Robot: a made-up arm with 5 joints.
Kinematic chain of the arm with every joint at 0, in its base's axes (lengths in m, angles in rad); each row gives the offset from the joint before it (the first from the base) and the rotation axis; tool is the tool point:
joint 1: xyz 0 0 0.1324 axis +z
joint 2: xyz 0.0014 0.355 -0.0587 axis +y
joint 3: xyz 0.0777 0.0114 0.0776 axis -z
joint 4: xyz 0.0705 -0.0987 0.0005 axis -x
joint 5: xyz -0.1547 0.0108 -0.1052 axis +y
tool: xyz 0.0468 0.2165 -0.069
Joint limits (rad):
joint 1: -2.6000..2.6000
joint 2: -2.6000..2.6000
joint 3: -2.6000..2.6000
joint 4: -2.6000..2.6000
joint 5: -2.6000..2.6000
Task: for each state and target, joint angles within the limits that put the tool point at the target. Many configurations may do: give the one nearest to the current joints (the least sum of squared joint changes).
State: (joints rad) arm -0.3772 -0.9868 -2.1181 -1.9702 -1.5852
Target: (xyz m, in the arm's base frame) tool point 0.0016 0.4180 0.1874
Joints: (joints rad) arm -0.6364 -1.3070 -2.1195 -1.2382 -1.3898
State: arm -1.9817 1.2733 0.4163 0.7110 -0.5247
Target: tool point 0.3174 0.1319 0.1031
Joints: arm -1.7750 1.7121 0.6094 1.0215 -0.3224
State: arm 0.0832 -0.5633 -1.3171 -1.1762 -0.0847
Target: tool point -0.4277 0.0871 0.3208
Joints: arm 0.9719 -0.6179 -0.7456 -1.5407 -0.1170
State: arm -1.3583 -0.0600 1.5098 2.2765 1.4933
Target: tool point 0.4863 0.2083 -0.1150
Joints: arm -1.5395 -0.4907 1.4982 1.9522 1.5123
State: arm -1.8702 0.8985 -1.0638 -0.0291 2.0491
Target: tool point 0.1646 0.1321 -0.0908
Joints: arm -1.2243 0.7703 -1.3765 0.7690 1.9809
